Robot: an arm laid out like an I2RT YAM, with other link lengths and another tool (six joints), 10 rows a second.
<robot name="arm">
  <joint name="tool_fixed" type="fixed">
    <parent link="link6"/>
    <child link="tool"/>
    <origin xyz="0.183 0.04 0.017" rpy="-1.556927 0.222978 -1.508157"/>
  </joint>
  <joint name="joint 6" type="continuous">
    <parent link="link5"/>
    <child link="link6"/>
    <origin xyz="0.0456 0 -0.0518"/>
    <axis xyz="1 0 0"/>
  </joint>
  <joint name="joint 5" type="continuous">
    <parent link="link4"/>
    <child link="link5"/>
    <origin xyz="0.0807 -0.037 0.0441"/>
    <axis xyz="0 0 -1"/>
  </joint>
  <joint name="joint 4" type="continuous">
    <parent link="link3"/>
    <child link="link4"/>
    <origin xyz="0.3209 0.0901 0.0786"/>
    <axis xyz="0 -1 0"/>
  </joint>
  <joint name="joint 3" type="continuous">
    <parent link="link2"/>
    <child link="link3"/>
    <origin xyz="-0.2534 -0.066 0"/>
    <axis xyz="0 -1 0"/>
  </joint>
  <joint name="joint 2" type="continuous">
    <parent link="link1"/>
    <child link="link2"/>
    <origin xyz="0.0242 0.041 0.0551"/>
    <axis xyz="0 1 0"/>
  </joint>
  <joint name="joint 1" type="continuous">
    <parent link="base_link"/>
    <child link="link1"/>
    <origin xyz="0 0 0.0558"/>
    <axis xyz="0 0 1"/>
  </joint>
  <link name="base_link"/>
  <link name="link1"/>
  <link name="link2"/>
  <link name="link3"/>
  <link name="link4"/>
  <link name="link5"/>
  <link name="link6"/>
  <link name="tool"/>
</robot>
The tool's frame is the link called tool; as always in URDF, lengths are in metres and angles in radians. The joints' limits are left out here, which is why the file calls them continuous.
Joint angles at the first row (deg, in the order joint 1, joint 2, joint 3, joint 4, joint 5, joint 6):
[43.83 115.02 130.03 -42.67 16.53 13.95]
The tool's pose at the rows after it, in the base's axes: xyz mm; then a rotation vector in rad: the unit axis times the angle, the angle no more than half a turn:
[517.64, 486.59, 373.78, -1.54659, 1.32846, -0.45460]
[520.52, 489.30, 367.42, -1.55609, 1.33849, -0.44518]
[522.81, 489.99, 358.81, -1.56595, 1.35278, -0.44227]
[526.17, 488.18, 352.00, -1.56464, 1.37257, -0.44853]
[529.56, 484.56, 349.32, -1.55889, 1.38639, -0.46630]
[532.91, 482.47, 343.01, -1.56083, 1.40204, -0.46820]
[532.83, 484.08, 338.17, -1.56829, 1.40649, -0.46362]
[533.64, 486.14, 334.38, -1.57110, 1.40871, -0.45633]
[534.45, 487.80, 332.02, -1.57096, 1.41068, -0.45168]
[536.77, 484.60, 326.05, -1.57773, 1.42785, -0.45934]
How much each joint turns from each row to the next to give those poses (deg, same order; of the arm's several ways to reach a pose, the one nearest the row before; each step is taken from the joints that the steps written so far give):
[-0.35 2.25 3.27 -0.83 -0.14 0.14]
[-0.11 1.56 1.73 -1.01 -0.39 0.32]
[-0.08 0.83 0.41 -0.58 0.00 0.32]
[-0.07 0.44 -0.09 -0.22 0.62 0.56]
[-0.06 0.11 -0.18 0.00 1.03 0.17]
[-0.24 0.43 0.01 -0.28 0.16 0.36]
[0.06 0.36 0.04 -0.20 -0.14 0.13]
[-0.02 0.38 0.01 0.13 -0.31 0.18]
[0.02 0.32 0.10 0.14 -0.14 0.19]
[-0.17 0.54 0.46 -0.89 0.43 0.20]

